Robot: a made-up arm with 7 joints.
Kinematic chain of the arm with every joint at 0, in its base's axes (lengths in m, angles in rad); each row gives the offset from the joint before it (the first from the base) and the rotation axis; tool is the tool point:
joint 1: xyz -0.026 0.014 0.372 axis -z
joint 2: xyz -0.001 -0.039 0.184 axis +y
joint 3: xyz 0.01 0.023 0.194 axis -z
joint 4: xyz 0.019 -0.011 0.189 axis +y
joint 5: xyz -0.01 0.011 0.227 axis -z
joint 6: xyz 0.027 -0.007 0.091 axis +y
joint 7: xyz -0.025 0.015 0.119 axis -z
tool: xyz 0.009 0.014 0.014
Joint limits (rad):
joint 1: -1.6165..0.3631
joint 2: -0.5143..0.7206
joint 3: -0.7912..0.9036
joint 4: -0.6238..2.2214
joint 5: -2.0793..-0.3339
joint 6: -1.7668..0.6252
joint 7: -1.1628..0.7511
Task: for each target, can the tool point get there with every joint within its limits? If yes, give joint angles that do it. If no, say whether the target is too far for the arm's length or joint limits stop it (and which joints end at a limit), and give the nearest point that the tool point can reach.
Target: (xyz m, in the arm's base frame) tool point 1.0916 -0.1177 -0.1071
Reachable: no: too far | nearest point 0.5529 -0.0542 0.4866 | short by 0.804 m
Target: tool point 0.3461 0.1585 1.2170
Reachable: yes | joints -0.7287 0.0505 0.3585 0.9383 -0.9048 -0.1802 -0.4344
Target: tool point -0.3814 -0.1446 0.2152
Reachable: no: joint limits stop it (at a limit: joint 1, joint 2, joint 3, joint 4, joint 5, joint 6) | nearest point -0.2734 0.1917 0.4691 | short by 0.435 m
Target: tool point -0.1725 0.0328 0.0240
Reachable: no: joint limits stop it (at a limit: joint 1, joint 2, joint 4, joint 5, joint 6, joint 7) | nearest point -0.1516 0.2722 0.4030 | short by 0.449 m
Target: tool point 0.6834 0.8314 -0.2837
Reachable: no: too far | nearest point 0.3305 0.4247 0.4547 | short by 0.914 m
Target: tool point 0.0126 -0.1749 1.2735
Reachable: yes | joints -1.0943 -0.3583 0.2097 0.5230 -1.0774 -1.1561 -0.6922
